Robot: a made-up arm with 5 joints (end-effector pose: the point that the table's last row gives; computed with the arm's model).
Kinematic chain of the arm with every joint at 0, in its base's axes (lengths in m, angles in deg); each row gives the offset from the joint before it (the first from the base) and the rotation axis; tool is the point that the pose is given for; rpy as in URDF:
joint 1: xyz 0 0 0.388 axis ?
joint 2: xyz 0 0 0 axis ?
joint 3: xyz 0.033 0 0.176 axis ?
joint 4: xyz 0.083 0 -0.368 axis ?
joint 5: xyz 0.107 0 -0.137 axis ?
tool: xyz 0 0 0 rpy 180 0 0
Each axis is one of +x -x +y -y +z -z.
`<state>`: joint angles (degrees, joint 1 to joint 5).
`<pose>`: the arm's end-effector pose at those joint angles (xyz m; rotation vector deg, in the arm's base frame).
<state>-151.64 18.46 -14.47 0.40 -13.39</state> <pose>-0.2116 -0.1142 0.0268 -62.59 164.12 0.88</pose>
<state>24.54 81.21 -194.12 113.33 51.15</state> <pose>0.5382 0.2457 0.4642 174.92 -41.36 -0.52</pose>
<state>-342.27 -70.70 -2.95 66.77 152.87</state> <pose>0.3276 0.1047 0.3302 -66.06 160.04 -0.85</pose>
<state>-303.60 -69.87 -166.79 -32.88 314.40</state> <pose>-0.3568 -0.5371 0.5066 76.55 94.53 -122.08</pose>
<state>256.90 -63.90 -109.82 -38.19 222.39</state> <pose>0.0791 0.3399 0.9297 -31.92 -9.91 -59.07</pose>
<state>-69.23 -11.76 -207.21 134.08 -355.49</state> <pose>-0.0545 0.1436 0.8953 87.14 -65.36 84.15</pose>
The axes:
joint 1: +z
joint 2: +y
joint 3: +y
joint 4: +y
joint 5: -z

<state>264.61 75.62 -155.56 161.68 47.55</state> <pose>-0.0409 -0.4334 0.2916 -37.20 110.97 92.58</pose>
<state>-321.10 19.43 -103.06 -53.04 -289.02</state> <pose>0.3742 0.3019 0.7577 -44.25 12.72 -66.58</pose>
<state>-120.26 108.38 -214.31 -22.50 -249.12</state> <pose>-0.2663 -0.4565 0.6510 -32.30 -67.50 154.38</pose>
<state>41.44 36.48 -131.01 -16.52 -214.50</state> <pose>0.4355 0.3845 0.7708 -42.44 54.39 6.08</pose>
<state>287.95 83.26 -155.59 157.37 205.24</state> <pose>0.1317 -0.4065 0.2248 -72.88 -64.15 -35.37</pose>
